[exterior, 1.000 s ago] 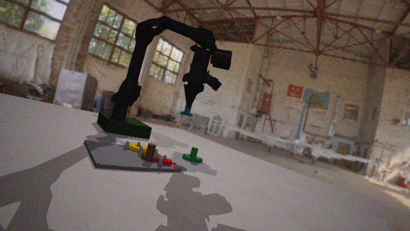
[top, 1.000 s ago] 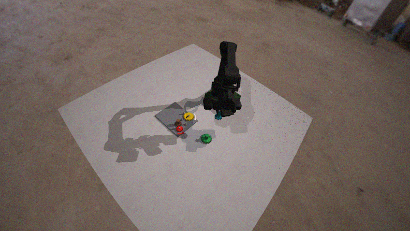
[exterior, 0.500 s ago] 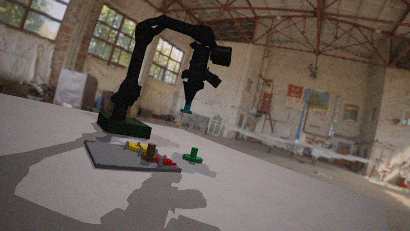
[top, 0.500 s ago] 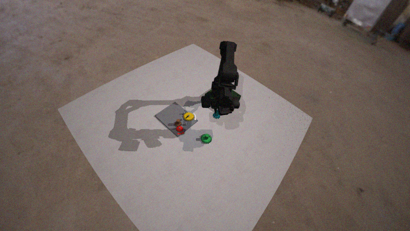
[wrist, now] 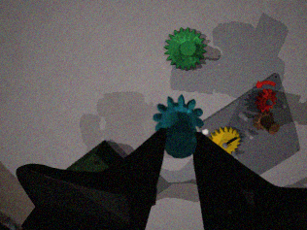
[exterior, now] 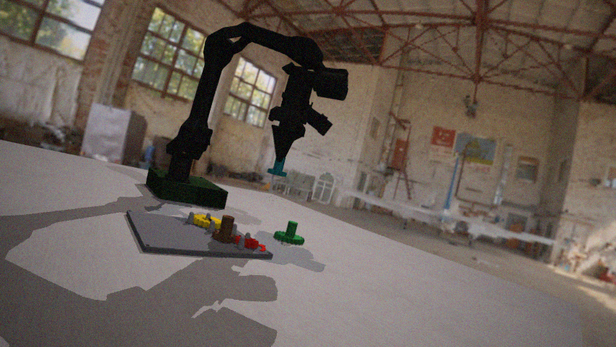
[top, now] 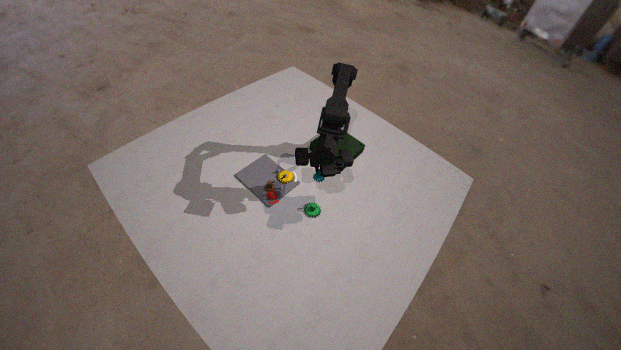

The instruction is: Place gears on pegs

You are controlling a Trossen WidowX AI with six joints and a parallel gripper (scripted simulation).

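My gripper tip is now 130 mm short of the brown gear, 120 mm to the left of it and 130 mm above it. The rest, counted from my gripper tip: teal gear 10 mm below; then green gear 40 mm ahead, 50 mm to the left, 140 mm below; then yellow gear 40 mm ahead, 140 mm to the right, 140 mm below.
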